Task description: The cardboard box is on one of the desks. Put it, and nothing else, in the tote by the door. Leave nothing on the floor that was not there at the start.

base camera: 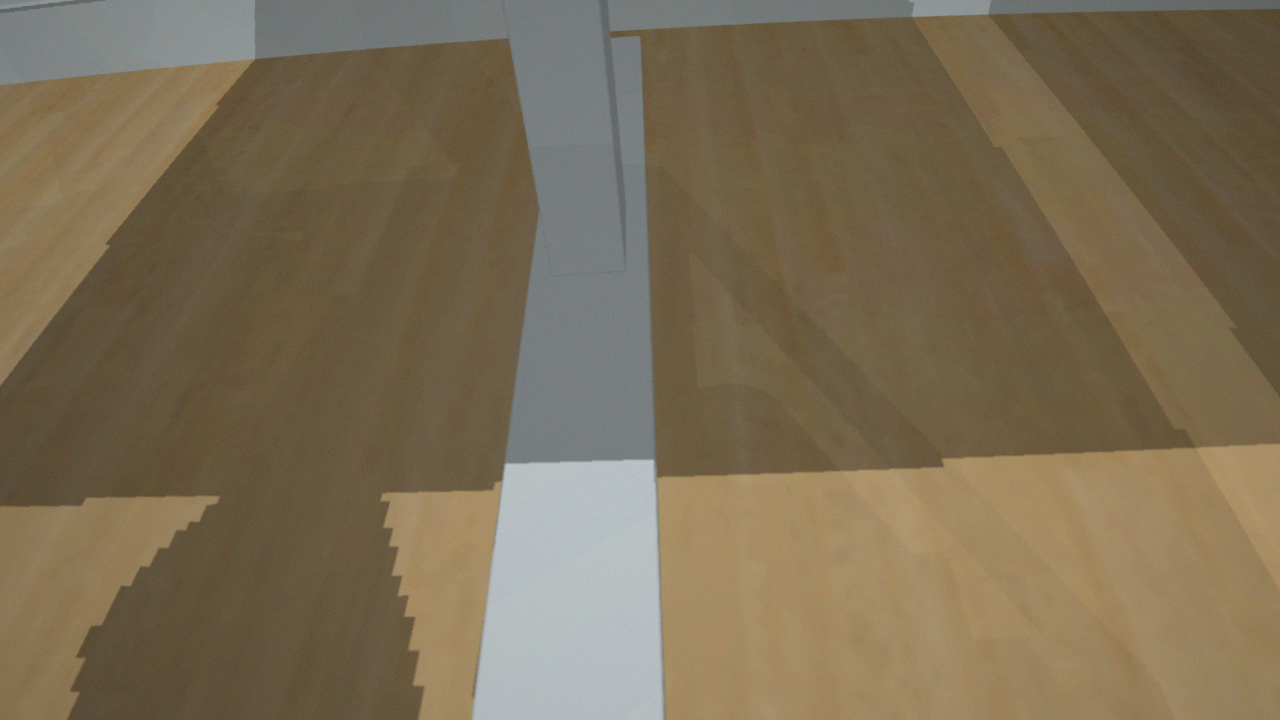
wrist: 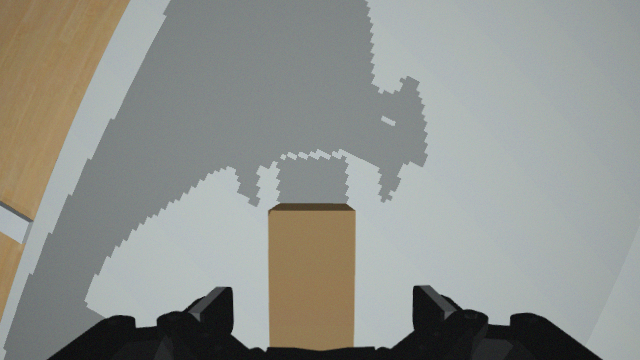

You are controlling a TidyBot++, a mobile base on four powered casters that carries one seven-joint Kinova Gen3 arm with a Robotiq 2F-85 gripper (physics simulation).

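Places are measured from the arm's base along level axes (x ahead, y right, z down), in metres.
Where they show: gripper, fingertip midpoint: [wrist: 322, 307].
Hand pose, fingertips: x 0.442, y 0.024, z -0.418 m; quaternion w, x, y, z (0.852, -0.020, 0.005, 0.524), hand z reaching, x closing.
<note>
After its pixels a point has its place.
The cardboard box [wrist: 312, 277] {x 0.443, y 0.018, z -0.384 m}, plain brown, lies on the white desk top [wrist: 510, 150] {x 0.585, y 0.125, z -0.324 m} in the wrist view, at the lower middle. Its long sides run up and down the picture, and its lower end is hidden behind the gripper's body. My gripper [wrist: 322, 307] {x 0.442, y 0.024, z -0.419 m} is open above the desk, one finger to the left of the box and one to the right in the picture, with a gap on each side. How far the fingertips are above the desk top I cannot tell. The tote does not show in either view.
In the base camera view, a grey desk leg [base camera: 572, 134] {x 0.522, y -0.066, z 0.269 m} stands on a long flat white foot [base camera: 572, 582] {x 0.298, y -0.062, z 0.372 m} on the wooden floor [base camera: 895, 582] {x 0.307, y 0.092, z 0.396 m}. The floor [wrist: 45, 80] {x 0.396, y -0.960, z 0.397 m} also shows past the desk's left edge in the wrist view, with part of a white bar [wrist: 14, 224] {x -0.071, y -0.829, z 0.372 m}.
</note>
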